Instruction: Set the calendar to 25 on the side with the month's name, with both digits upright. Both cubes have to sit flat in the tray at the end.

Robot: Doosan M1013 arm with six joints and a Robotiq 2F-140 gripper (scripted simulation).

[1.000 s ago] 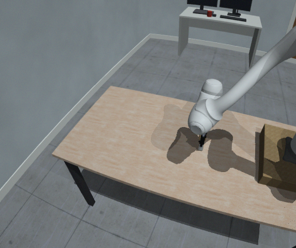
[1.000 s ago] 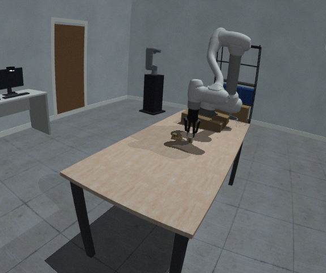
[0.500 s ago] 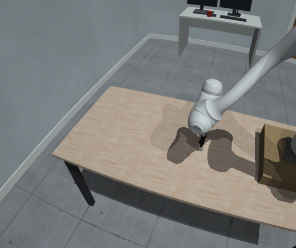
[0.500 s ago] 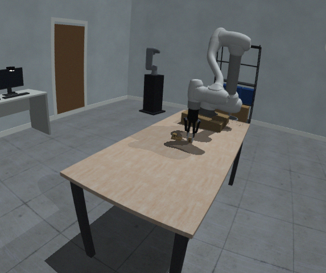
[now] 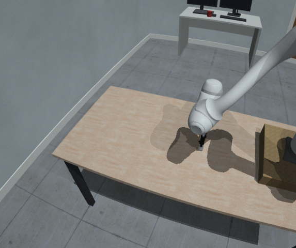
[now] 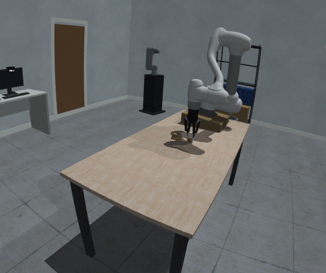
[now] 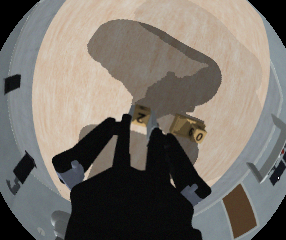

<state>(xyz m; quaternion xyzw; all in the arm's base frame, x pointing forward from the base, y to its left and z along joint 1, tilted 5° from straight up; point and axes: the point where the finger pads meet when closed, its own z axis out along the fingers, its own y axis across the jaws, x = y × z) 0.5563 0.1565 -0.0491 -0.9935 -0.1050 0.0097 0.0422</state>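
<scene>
The wooden calendar tray lies 20 mm ahead of my hand, 100 mm to the right of it and 30 mm below it.
</scene>
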